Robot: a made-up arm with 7 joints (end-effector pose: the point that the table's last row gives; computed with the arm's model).
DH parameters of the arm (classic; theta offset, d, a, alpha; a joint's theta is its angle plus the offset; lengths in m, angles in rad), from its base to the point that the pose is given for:
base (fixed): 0 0 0 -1.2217
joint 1: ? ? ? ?
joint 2: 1.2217 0 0 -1.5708
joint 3: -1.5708 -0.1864 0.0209 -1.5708
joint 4: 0 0 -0.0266 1.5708
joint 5: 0 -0.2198 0 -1.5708
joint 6: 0 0 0 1.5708
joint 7: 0 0 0 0
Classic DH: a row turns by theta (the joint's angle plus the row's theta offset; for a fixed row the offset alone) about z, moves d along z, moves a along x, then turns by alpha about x.
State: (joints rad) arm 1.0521 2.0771 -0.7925 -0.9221 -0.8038 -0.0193 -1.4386
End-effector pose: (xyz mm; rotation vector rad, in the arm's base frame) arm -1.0 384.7 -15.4 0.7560 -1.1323 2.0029
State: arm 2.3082 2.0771 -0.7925 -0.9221 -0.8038 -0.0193 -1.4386
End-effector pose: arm -139.2 349.9 80.3 1.9277 -0.2588 1.3740
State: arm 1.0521 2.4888 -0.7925 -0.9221 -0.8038 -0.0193 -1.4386
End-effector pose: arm 128.1 359.1 53.7 0.7243 -1.3085 1.5601
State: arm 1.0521 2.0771 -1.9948 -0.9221 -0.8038 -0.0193 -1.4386
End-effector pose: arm -131.1 336.5 133.6 2.0177 -0.4566 1.4188
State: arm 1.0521 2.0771 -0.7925 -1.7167 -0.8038 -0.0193 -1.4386
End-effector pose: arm -39.1 267.7 -134.7 0.4987 -0.2147 2.3743
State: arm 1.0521 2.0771 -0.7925 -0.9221 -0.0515 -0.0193 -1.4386
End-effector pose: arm -1.0 384.7 -15.4 0.3233 -1.5603 2.6000
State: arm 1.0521 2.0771 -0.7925 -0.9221 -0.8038 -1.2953 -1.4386
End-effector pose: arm -1.0 384.7 -15.4 1.5092 0.2333 2.5699
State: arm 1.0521 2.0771 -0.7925 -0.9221 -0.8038 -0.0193 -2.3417
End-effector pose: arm -1.0 384.7 -15.4 1.0291 -0.6038 1.2308
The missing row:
joint 1: 1.5708 0 0 1.5708
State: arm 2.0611 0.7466 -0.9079 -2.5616 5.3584 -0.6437 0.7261
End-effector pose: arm -105.4 -85.7 -92.8 -0.9381 -0.8783 0.1292
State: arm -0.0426 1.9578 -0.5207 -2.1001 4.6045 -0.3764 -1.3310
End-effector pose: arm 198.8 130.3 -58.2 -0.4935 -0.4339 1.1805
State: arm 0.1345 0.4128 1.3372 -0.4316 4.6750 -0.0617 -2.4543
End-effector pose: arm -32.1 238.1 -328.5 0.2567 1.0981 -2.5765
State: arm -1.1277 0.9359 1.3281 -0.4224 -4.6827 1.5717 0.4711
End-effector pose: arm 266.1 308.2 2.4 -2.3335 -0.7149 0.5082
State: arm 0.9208 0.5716 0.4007 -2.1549 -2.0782 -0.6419 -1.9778
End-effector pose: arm 69.2 165.0 -153.5 -0.5852 -0.6557 1.4888
